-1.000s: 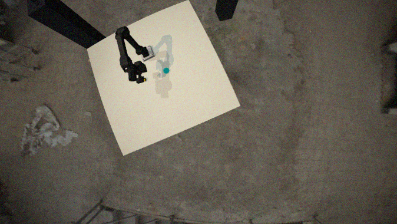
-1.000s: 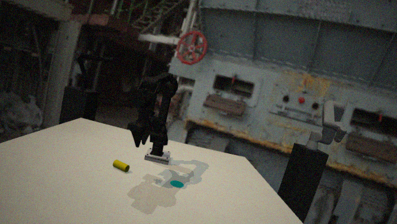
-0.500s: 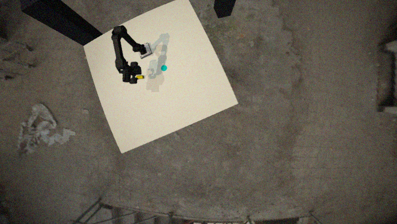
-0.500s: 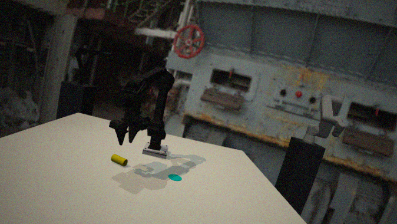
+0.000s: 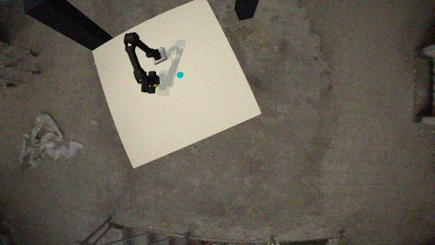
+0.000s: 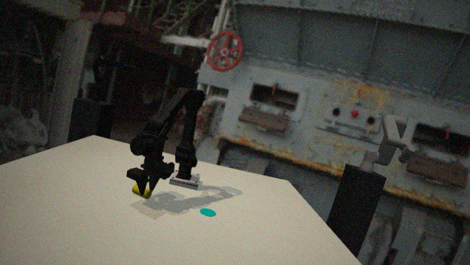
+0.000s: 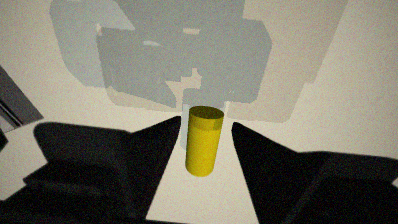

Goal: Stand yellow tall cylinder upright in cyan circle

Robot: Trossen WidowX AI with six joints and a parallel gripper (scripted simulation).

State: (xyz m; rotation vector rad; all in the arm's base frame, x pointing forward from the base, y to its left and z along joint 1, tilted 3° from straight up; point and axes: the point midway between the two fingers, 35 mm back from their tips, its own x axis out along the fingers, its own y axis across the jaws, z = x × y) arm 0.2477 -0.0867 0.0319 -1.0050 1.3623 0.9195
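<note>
Right now my gripper tip is 23 cm to the right of the cyan circle, 2 cm above it and 1 cm past it. Also, from my gripper tip: yellow tall cylinder (2 cm to the right, 1 cm behind).
</note>
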